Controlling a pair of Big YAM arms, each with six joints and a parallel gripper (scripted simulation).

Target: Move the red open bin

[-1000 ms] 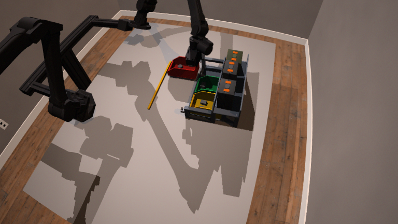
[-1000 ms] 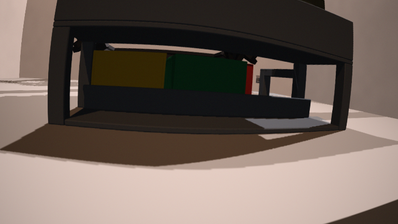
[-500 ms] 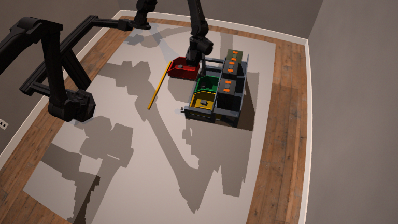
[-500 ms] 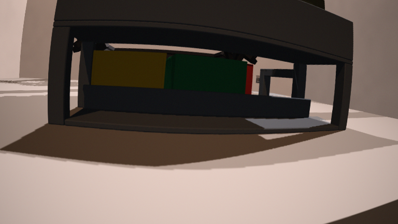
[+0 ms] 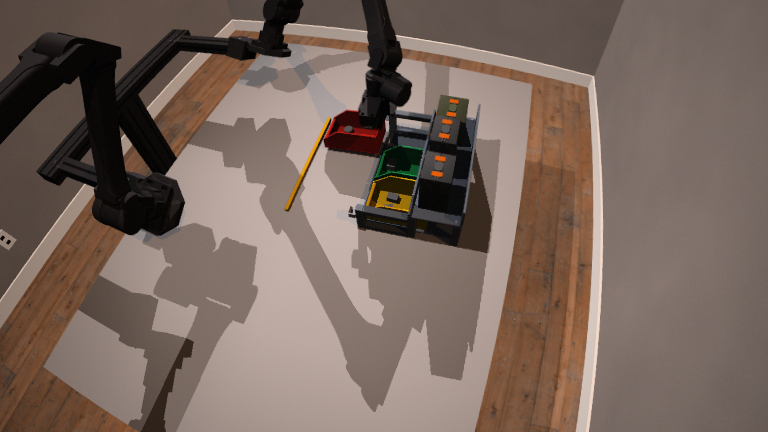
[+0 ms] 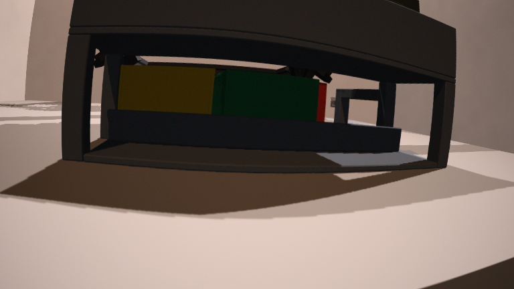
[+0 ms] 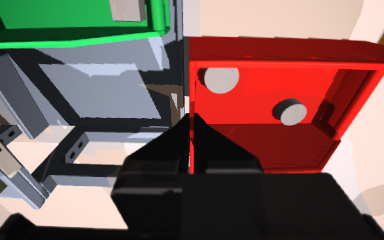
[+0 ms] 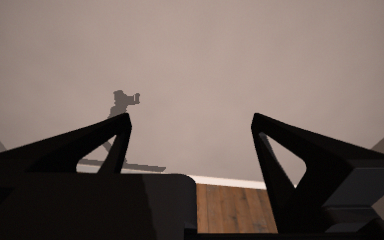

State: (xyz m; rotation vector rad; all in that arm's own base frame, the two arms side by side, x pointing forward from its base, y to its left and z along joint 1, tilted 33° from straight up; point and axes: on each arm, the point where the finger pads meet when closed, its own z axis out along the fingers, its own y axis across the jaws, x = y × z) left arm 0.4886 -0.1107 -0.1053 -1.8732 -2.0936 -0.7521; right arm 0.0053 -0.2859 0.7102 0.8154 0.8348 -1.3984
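My left hand is 8 cm past the red open bin and 3 cm above it. The rest, counted from my left hand: grey shelf: 14 cm ahead, 10 cm to the right, 2 cm below; green bin: 11 cm ahead, 10 cm to the right, 4 cm below.
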